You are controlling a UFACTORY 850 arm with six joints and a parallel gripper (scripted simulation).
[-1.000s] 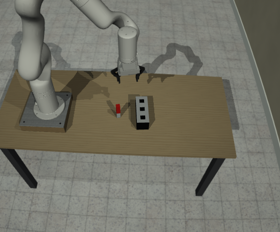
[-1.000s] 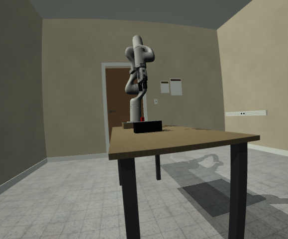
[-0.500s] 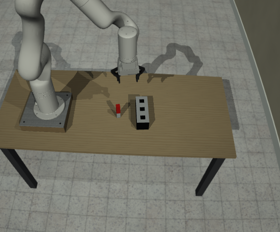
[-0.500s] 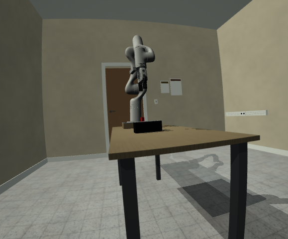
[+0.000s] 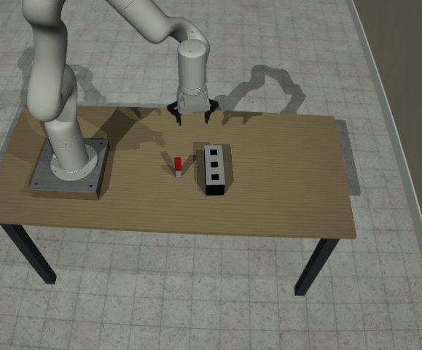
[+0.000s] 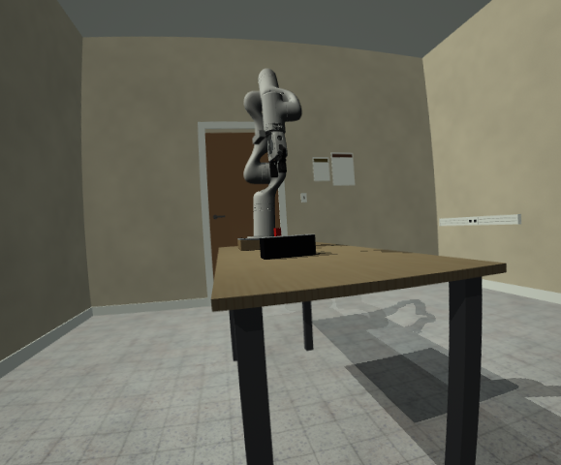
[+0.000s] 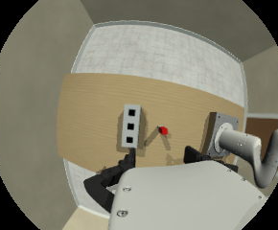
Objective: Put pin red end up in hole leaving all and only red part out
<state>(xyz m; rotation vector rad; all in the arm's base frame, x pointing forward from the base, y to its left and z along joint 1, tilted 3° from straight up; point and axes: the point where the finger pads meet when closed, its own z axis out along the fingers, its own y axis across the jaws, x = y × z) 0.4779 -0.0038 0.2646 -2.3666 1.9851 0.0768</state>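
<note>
Right now the pin is 60 mm behind my hand, 10 mm to the right of it and 240 mm below it. Also, from my hand: black block: 80 mm ahead, 280 mm below.
</note>
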